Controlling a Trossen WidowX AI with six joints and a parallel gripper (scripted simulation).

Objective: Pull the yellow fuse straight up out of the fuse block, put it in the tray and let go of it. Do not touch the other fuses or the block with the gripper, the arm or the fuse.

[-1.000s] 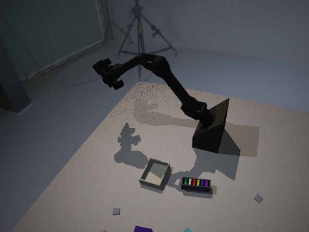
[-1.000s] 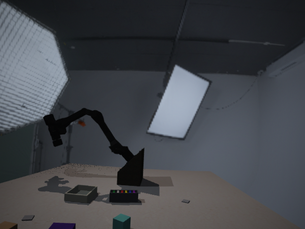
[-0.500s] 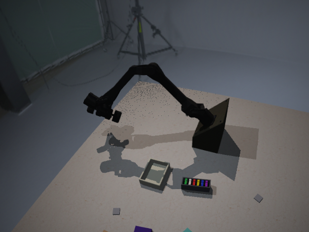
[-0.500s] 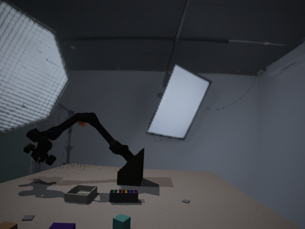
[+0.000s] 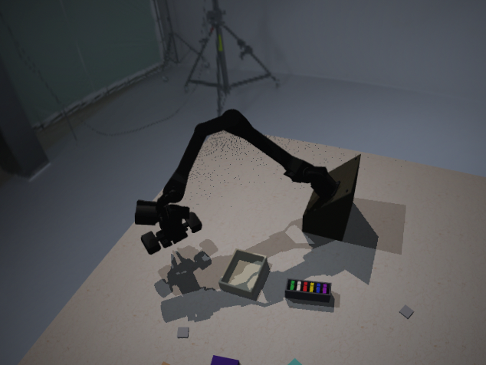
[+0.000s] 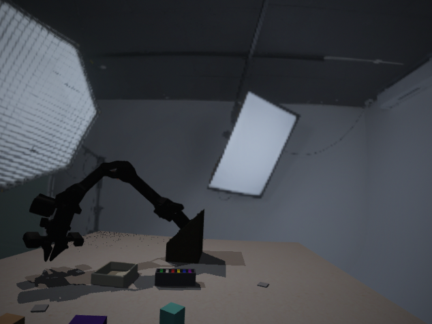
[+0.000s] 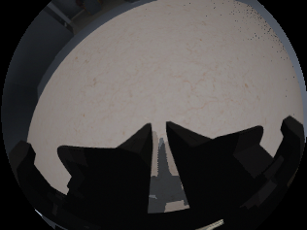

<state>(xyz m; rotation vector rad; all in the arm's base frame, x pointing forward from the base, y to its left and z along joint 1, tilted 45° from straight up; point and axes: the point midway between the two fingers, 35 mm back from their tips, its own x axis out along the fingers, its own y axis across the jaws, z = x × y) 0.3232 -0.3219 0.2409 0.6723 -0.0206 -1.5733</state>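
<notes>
The yellow fuse lies 460 mm to the left of my gripper tip and 40 mm behind it. The rest, counted from my gripper tip: orange block 340 mm ahead, 250 mm to the left; then tray 260 mm to the left, 20 mm below, 20 mm behind; then purple block 360 mm to the left, 250 mm ahead, 20 mm below.
</notes>
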